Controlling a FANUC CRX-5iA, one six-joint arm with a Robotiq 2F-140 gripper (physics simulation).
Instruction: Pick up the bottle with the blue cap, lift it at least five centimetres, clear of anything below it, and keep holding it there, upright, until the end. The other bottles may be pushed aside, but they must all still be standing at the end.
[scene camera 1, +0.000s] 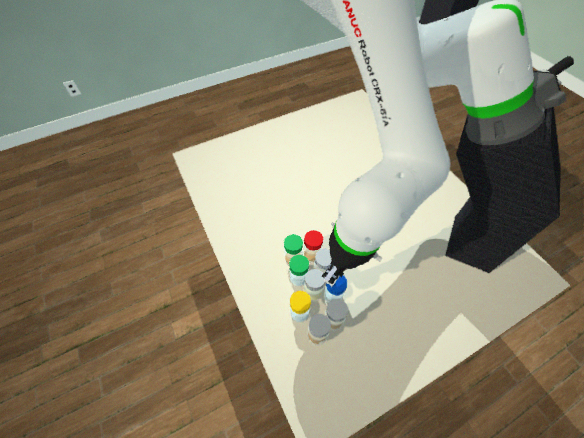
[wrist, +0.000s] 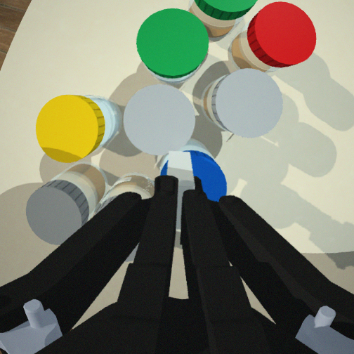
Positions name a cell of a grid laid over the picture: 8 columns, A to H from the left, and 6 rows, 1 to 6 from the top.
In view: the gripper (wrist: E3), a yellow-capped bottle (wrist: B3), a red-capped bottle (wrist: G1), a light grey-capped bottle (wrist: F2), a blue-capped bottle (wrist: E3) and a green-capped bottle (wrist: D1).
